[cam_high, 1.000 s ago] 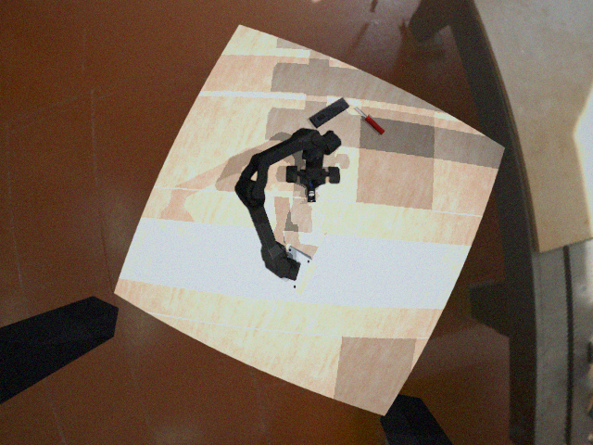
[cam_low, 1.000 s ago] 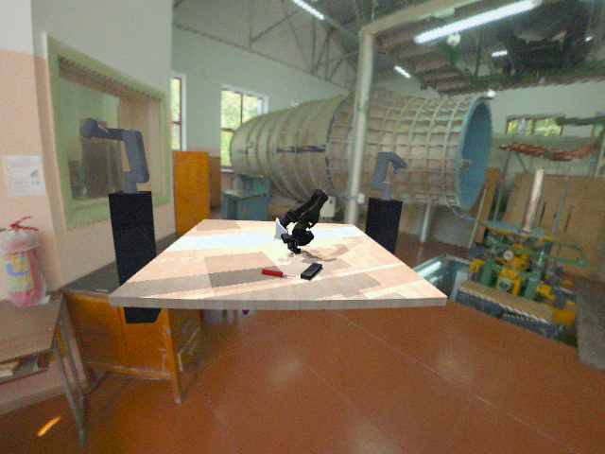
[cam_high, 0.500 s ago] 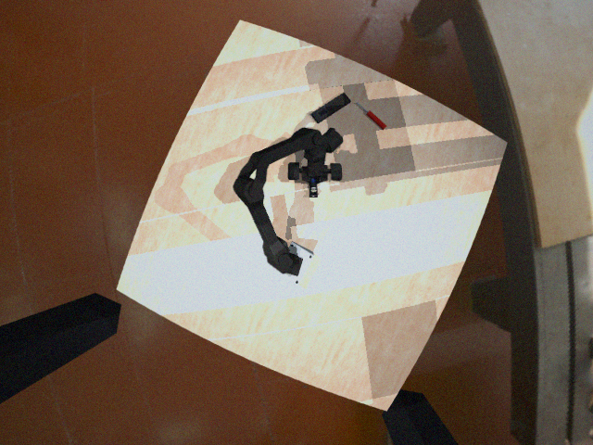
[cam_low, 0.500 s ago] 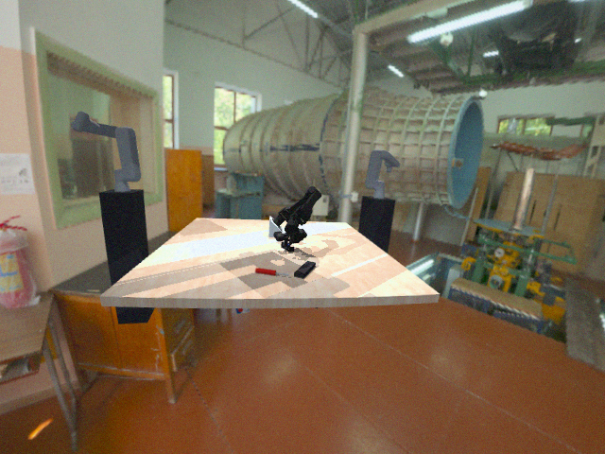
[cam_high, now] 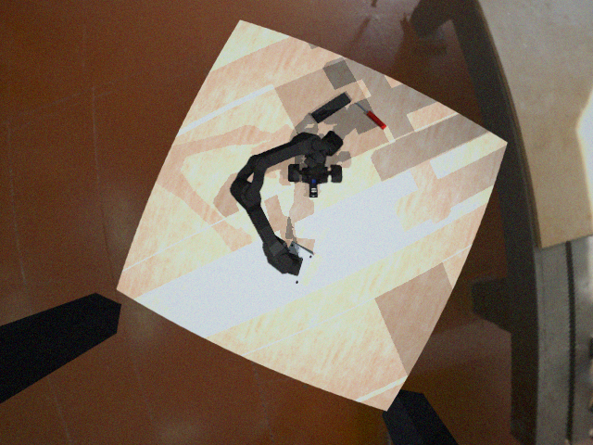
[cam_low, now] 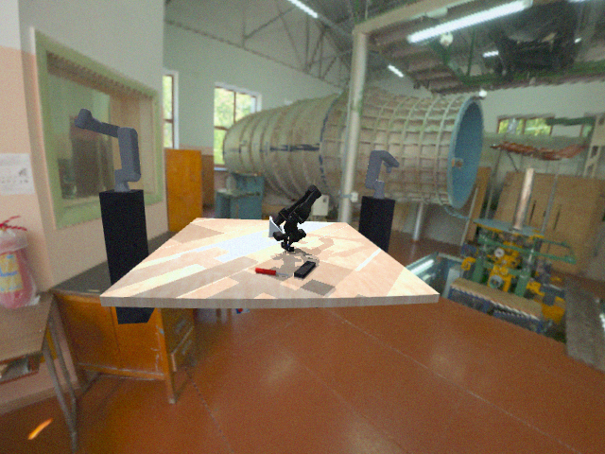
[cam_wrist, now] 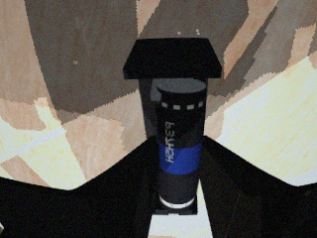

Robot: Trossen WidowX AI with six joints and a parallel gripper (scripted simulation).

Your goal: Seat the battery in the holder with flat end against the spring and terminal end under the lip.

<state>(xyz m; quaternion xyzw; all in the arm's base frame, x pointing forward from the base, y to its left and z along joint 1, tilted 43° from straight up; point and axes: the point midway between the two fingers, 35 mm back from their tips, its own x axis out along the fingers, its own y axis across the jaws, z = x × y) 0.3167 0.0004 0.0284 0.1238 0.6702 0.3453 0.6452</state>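
My gripper tip is now 10 mm below the battery. Round my gripper tip: red-handled screwdriver (330 mm ahead, 130 mm to the right).
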